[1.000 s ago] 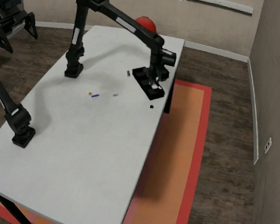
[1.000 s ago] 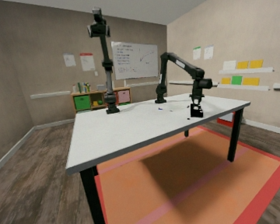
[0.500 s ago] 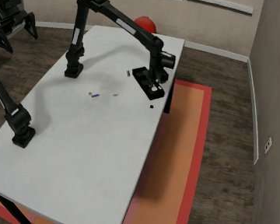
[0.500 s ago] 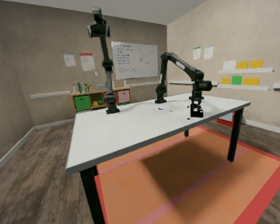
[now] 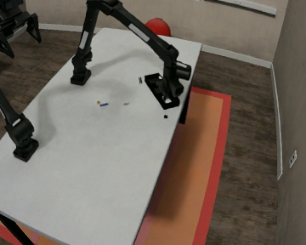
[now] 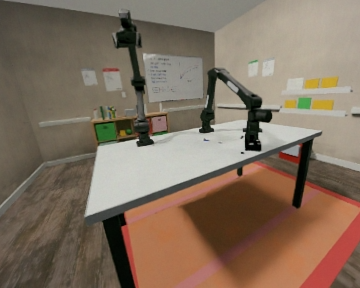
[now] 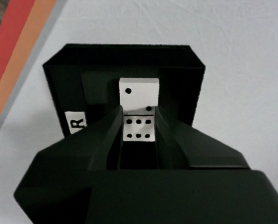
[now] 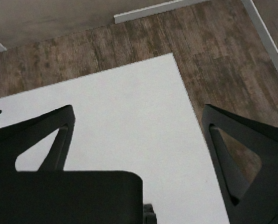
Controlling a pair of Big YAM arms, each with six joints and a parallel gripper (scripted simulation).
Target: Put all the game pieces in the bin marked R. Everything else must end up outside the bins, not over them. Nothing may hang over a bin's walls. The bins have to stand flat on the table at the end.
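Now: left hand 5 cm past the black three-compartment bin strip, 7 cm to the right of it and 1 cm above it. Round my left hand: dark cylinder (18 cm behind, 13 cm to the left, 2 cm below); black piece (2 cm ahead, 10 cm to the right, 3 cm below); white domino (1 cm below).
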